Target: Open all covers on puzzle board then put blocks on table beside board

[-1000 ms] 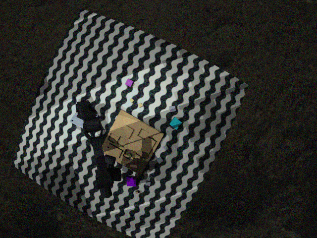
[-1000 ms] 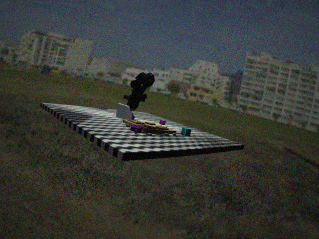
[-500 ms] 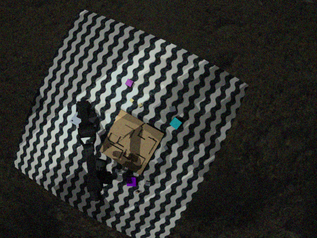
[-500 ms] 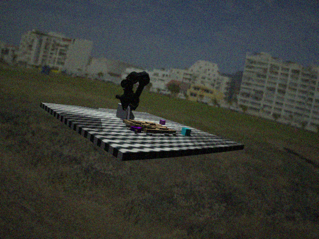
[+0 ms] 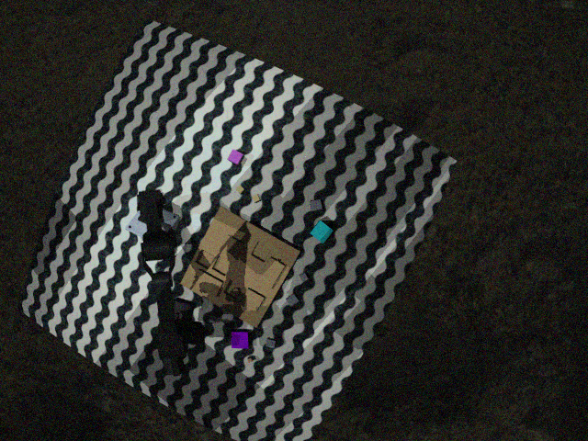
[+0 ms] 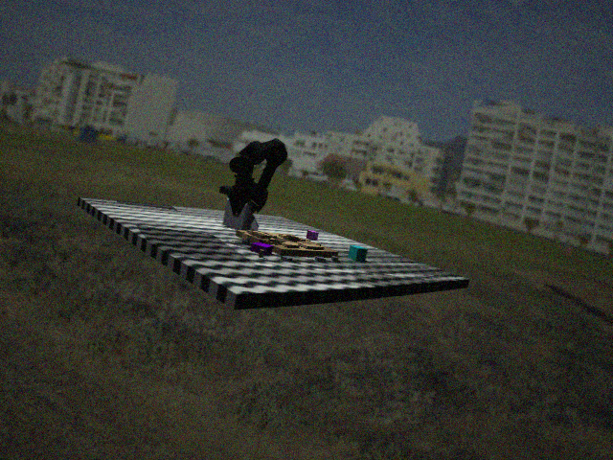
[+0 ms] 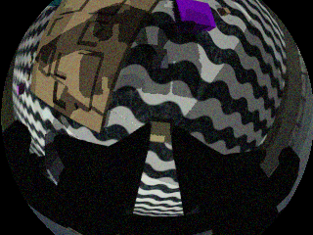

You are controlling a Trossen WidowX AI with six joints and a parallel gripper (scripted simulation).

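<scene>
Right now the tan puzzle board is 200 mm to the left of my gripper tip, 90 mm ahead of it and 80 mm below it. From my gripper tip the other things lie so: grey bit: 500 mm to the left, 240 mm ahead, 90 mm below; then teal block: 430 mm to the left, 290 mm ahead, 70 mm below; then purple block: 180 mm ahead, 80 mm below, 10 mm to the right.
</scene>
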